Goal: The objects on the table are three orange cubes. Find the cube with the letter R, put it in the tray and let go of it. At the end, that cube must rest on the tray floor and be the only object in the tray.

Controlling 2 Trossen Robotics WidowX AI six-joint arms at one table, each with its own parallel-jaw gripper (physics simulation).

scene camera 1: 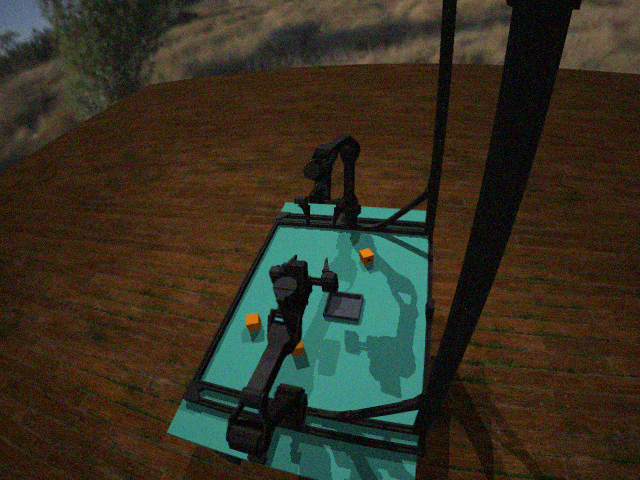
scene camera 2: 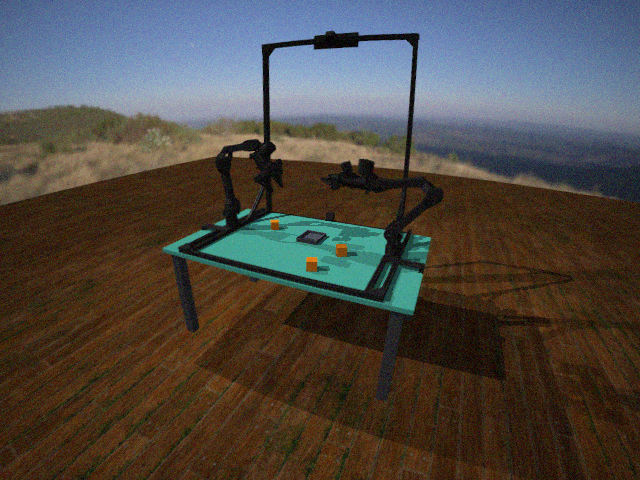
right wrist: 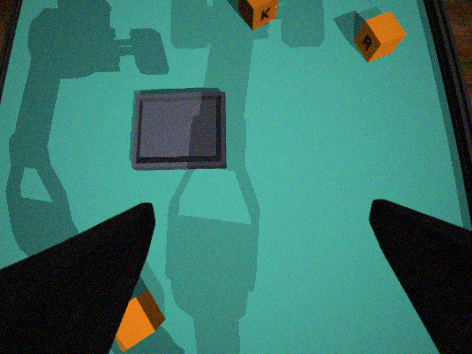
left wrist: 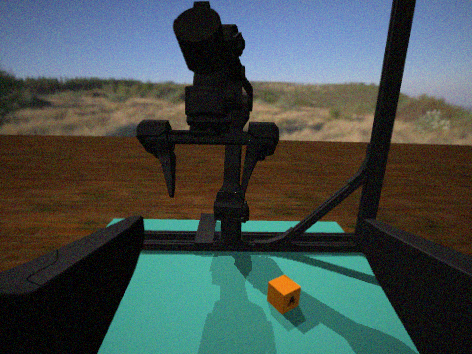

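Seen in the pictures: left gripper, fingertip midpoint: (scene camera 1: 311,256) (scene camera 2: 324,176) (left wrist: 253,227); right gripper, fingertip midpoint: (scene camera 1: 320,225) (scene camera 2: 277,189) (right wrist: 262,211) (left wrist: 206,197); left arm's base, origin of the base link: (scene camera 1: 295,416) (scene camera 2: 393,254); right arm's base, origin of the base link: (scene camera 1: 351,221) (scene camera 2: 232,225) (left wrist: 230,238).
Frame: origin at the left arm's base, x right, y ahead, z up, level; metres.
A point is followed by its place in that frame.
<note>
The R cube (scene camera 1: 252,321) {y 0.285, x -0.246, z 0.026 m} (scene camera 2: 311,264) {y 0.288, x -0.272, z 0.013 m} (right wrist: 381,36) {y 0.312, x -0.242, z 0.026 m} is orange and sits by the table's left edge in scene camera 1; its letter shows in the right wrist view. The K cube (scene camera 1: 298,349) {y 0.213, x -0.050, z 0.017 m} (scene camera 2: 341,250) {y 0.223, x -0.087, z 0.013 m} (right wrist: 258,13) {y 0.256, x -0.065, z 0.012 m} is partly behind the left arm in scene camera 1. The A cube (scene camera 1: 366,256) {y 0.669, x 0.108, z 0.026 m} (scene camera 2: 274,224) {y 0.680, x 0.084, z 0.013 m} (left wrist: 284,294) {y 0.662, x 0.099, z 0.025 m} (right wrist: 138,324) {y 0.690, x 0.093, z 0.026 m} lies nearer the right arm. The grey tray (scene camera 1: 341,320) {y 0.381, x 0.059, z -0.013 m} (scene camera 2: 299,238) {y 0.476, x -0.009, z -0.001 m} (right wrist: 179,166) {y 0.494, x 0.054, z -0.002 m} holds no cube. My left gripper (scene camera 1: 310,258) {y 0.350, x 0.000, z 0.324 m} is open, high above the table. My right gripper (scene camera 1: 321,219) {y 0.578, x -0.038, z 0.249 m} (left wrist: 206,197) {y 0.578, x -0.038, z 0.249 m} (right wrist: 262,211) {y 0.578, x -0.038, z 0.249 m} is open, raised and pointing down.
Dark rails border the turquoise table (scene camera 1: 392,310) {y 0.447, x 0.236, z -0.019 m} (scene camera 2: 232,258) {y 0.664, x -0.317, z -0.019 m}. A tall black frame (scene camera 1: 442,103) {y 0.877, x 0.359, z 0.587 m} (scene camera 2: 266,93) {y 0.882, x 0.354, z 0.735 m} (left wrist: 387,100) {y 0.878, x 0.355, z 0.381 m} rises along one long side, with braces low at its corners. The left arm (scene camera 1: 271,351) {y 0.029, x -0.003, z 0.344 m} (scene camera 2: 421,206) {y -0.100, x -0.019, z 0.249 m} reaches over the table beside the K cube in scene camera 1.
</note>
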